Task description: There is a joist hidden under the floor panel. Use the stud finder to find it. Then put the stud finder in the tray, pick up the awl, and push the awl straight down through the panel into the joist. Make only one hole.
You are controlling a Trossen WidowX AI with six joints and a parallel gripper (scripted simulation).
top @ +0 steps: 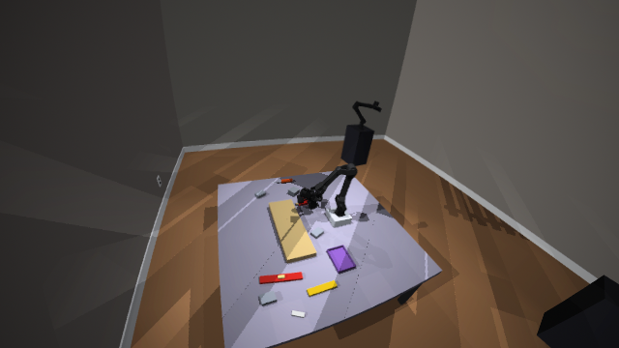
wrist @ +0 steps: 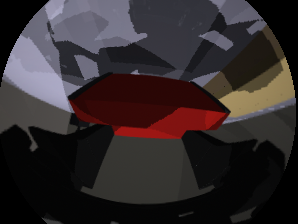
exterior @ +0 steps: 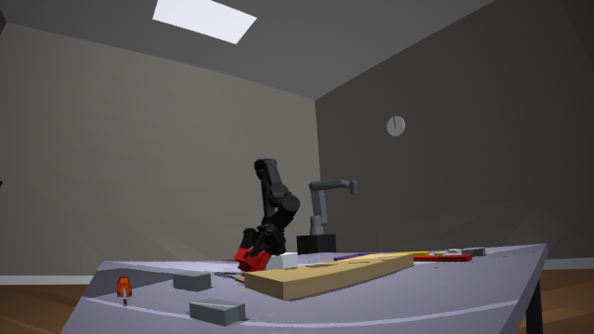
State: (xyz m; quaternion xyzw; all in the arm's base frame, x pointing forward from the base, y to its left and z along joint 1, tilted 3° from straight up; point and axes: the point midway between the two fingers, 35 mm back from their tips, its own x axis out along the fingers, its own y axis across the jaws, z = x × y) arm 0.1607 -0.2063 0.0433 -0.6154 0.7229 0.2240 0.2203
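Now: gripper tip 20 mm to the left of the awl and 70 mm above it. The rest, counted from my gripper tip: orange-handled tool 80 mm ahead, 360 mm to the right, 60 mm below; red stud finder 20 mm ahead, 10 mm below; purple tray 40 mm ahead, 540 mm to the left, 70 mm below.
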